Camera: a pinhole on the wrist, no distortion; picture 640 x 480 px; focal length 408.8 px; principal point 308.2 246.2 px. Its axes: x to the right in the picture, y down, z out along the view. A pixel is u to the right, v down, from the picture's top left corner.
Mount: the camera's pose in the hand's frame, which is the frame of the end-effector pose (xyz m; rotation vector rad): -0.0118 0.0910 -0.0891 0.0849 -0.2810 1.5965
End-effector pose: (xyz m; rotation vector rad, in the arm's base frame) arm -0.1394 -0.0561 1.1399 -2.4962 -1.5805 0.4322
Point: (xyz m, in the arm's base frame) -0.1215 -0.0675 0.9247
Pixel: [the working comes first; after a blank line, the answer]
In the camera's frame: 0.0533 -0.0787 0.2746

387.5 129.0
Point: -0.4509 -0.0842 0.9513
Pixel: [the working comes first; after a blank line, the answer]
In the camera's frame: -0.1956 0.0671 0.4367

125.0 309.0
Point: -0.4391 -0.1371 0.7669
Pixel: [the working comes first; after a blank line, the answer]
In the camera's frame: -0.0734 0.0571 0.5846

256.9 286.2
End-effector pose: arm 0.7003 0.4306 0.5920 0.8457 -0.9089 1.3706
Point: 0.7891 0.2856 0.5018
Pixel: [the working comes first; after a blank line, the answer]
In the camera's frame: -0.1303 0.1124 0.2300

76.6 446.0
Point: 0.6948 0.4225 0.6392
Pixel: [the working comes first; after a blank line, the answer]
In the camera's frame: -0.0606 -0.0637 0.1268

112.8 40.9
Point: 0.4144 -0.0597 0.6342
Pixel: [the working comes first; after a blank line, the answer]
In the camera's frame: 0.3079 0.0802 0.5201

550.2 309.2
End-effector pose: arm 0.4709 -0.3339 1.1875 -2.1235 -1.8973 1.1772
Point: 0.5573 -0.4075 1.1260
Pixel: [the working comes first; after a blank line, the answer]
In the camera's frame: 0.0562 0.0110 0.1078

521.1 287.9
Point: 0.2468 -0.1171 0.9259
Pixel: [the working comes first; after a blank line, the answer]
In the camera's frame: -0.1360 -0.3717 0.3013

outside the picture
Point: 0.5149 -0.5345 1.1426
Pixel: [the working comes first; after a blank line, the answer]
In the camera's frame: 0.0645 0.1185 0.1889

outside the picture
